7 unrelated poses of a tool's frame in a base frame.
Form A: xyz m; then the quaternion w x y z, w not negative.
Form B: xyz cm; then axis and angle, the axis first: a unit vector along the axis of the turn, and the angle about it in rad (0 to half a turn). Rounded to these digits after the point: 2 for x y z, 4 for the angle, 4 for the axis.
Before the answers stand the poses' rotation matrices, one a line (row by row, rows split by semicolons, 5 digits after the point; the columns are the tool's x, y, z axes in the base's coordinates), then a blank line. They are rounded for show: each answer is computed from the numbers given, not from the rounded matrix.
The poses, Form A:
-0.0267, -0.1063, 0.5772, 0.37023, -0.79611, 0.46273, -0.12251
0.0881, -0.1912, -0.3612, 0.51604, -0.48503, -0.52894, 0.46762
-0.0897, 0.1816, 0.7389, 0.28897, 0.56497, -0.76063, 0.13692
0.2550, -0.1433, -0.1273, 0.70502, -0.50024, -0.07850, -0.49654
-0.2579, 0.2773, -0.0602, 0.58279, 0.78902, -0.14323, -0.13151
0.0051, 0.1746, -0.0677, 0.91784, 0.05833, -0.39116, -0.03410
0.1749, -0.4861, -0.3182, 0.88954, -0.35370, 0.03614, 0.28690
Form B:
0.54174 -0.64606 0.53770; -0.82749 -0.29761 0.47611; -0.14757 -0.70287 -0.69584
0.00311 0.03048 -0.99953; 0.99573 0.09215 0.00590; 0.09229 -0.99528 -0.03007
-0.19461 -0.93860 -0.28489; -0.78033 0.32412 -0.53481; 0.59431 0.11823 -0.79550
0.49458 0.77867 0.38609; -0.62160 0.00642 0.78331; 0.60746 -0.62740 0.48720
0.92438 -0.07274 -0.37447; -0.37931 -0.27969 -0.88199; -0.04058 0.95733 -0.28613
0.69166 0.01696 -0.72202; -0.10823 0.99087 -0.08040; 0.71407 0.13375 0.68718
0.83277 -0.53598 -0.13866; 0.48485 0.58517 0.65000; -0.26725 -0.60852 0.74718

-2.67, -10.63, 57.72, -0.8570, 0.4981, -0.1319, 2.3831
8.81, -19.12, -36.12, -0.5663, -0.6175, 0.5459, 2.0571
-8.97, 18.16, 73.89, 0.5901, -0.7945, 0.1430, 2.5553
25.50, -14.33, -12.73, -0.7054, -0.1107, -0.7001, 1.5767
-25.79, 27.73, -6.02, 0.9710, -0.1763, -0.1618, 1.8973
0.51, 17.46, -6.77, 0.1469, -0.9854, -0.0859, 0.8164
17.49, -48.61, -31.82, -0.7742, 0.0791, 0.6280, 0.9489

